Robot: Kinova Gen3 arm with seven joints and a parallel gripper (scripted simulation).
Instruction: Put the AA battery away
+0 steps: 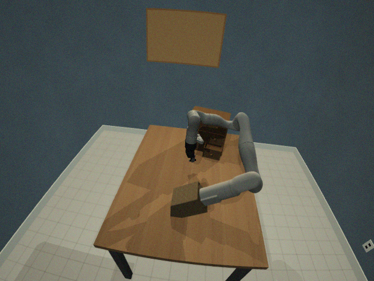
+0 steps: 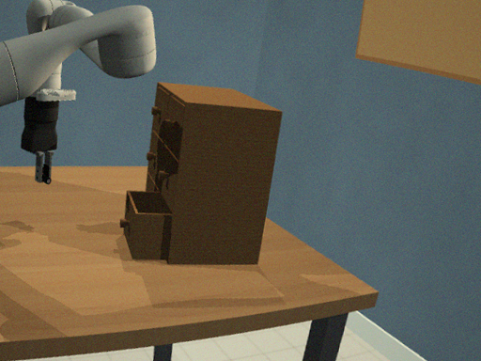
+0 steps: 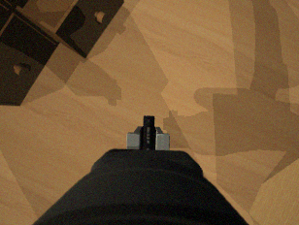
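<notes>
My gripper is now 1 cm above the black AA battery.
</notes>
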